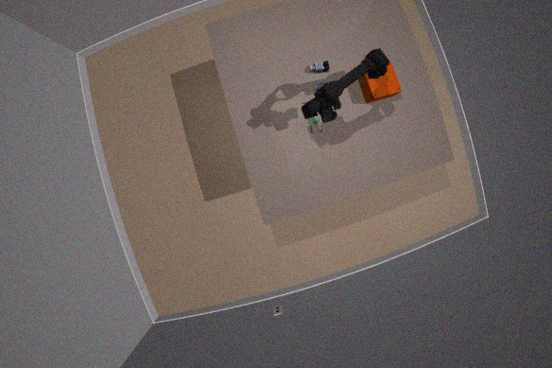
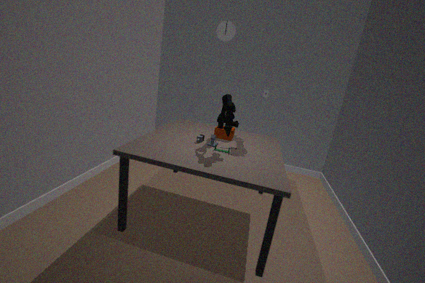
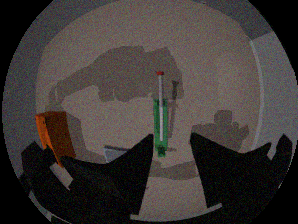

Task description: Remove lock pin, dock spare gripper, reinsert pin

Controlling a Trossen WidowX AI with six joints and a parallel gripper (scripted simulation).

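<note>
Now: gripper tip 4 cm to the left of the green strip and 13 cm above it. Also, from my gripper tip: spare gripper (7 cm behind, 30 cm to the right, 12 cm below); then grey mount (8 cm behind, 16 cm to the right, 10 cm below).
</note>
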